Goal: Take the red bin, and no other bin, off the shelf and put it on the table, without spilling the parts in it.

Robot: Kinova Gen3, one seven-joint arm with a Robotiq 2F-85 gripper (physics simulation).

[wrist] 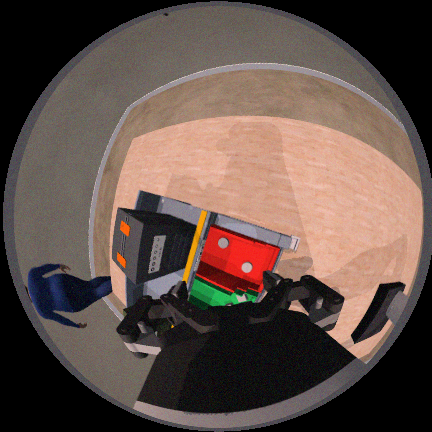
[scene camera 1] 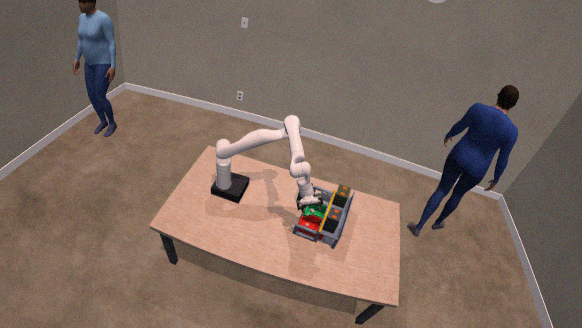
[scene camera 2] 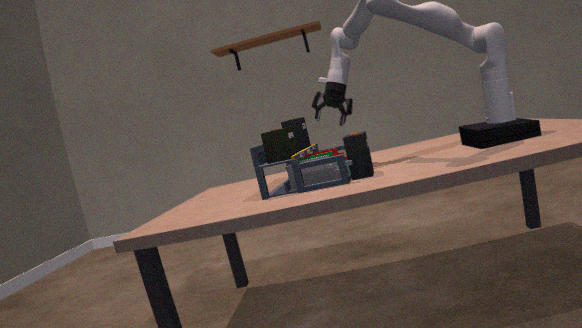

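Seen in the pictures: gripper, fingertip midpoint: [wrist: 224, 284] [scene camera 1: 312, 211] [scene camera 2: 329, 123]; arm's base, origin of the base link: [scene camera 1: 223, 184] [scene camera 2: 500, 121].
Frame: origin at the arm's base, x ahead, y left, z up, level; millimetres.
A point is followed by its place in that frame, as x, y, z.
The red bin [scene camera 1: 309, 222] @(592, -40, -46) [scene camera 2: 341, 154] [wrist: 235, 255] @(613, -84, -49) sits in the front row of the grey-blue shelf [scene camera 1: 345, 226] @(785, -118, 101) [scene camera 2: 259, 175] @(811, 196, 18) [wrist: 172, 205] @(733, -165, 44), at one end of the row beside the green bin [scene camera 1: 315, 211] @(610, 67, -49) [wrist: 210, 296] @(649, 44, -49). Two round grey parts lie inside it in the wrist view. My gripper [scene camera 1: 310, 205] @(579, -91, 120) [scene camera 2: 330, 120] @(579, -91, 120) [wrist: 224, 284] @(579, -91, 120) is open and empty. It hangs above the shelf with a clear gap and points down. In the wrist view its fingers overlap the green bin and the red bin's near edge, which they partly hide.
A yellow strip [scene camera 1: 327, 211] @(675, 1, 55) [wrist: 195, 246] @(659, -105, 54) divides the rows. Behind it stand a tall dark grey case [scene camera 1: 331, 222] @(700, -145, 135) [scene camera 2: 296, 131] @(700, -59, 119) [wrist: 145, 245] @(671, -113, 154) and an olive case [scene camera 1: 342, 196] @(736, 80, 137) [scene camera 2: 277, 146] @(740, 177, 90). Another dark case [scene camera 2: 359, 156] @(508, 189, 8) stands beside the shelf. A person [scene camera 1: 480, 135] [wrist: 62, 297] stands beyond the table [scene camera 1: 370, 260] @(1024, -195, -58).
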